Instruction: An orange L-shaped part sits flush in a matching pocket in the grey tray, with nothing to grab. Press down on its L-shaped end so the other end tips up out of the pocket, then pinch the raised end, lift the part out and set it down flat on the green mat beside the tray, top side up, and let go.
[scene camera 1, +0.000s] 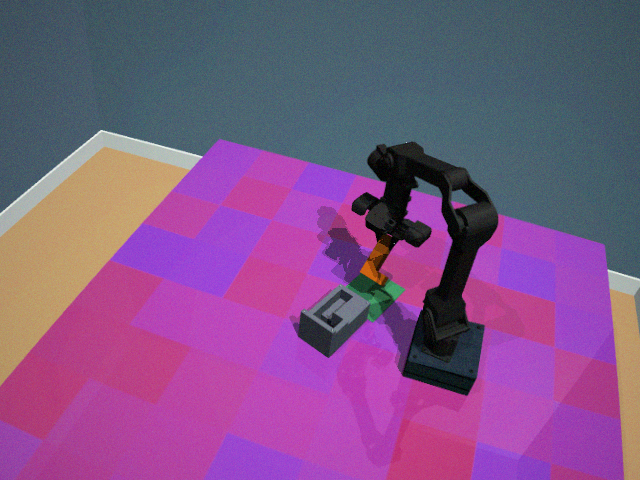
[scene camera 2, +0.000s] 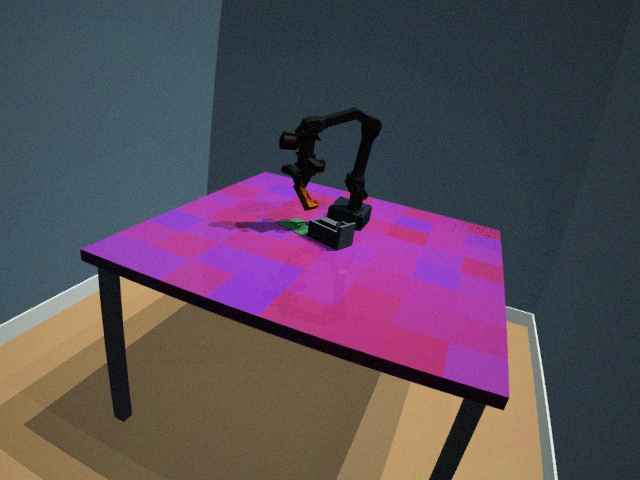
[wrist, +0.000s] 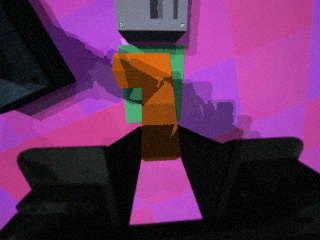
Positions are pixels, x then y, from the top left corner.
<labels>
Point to my gripper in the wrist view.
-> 159, 130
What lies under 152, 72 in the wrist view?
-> An orange L-shaped part.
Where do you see my gripper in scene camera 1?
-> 384, 245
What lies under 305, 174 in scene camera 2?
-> My gripper.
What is my gripper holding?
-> An orange L-shaped part.
</labels>
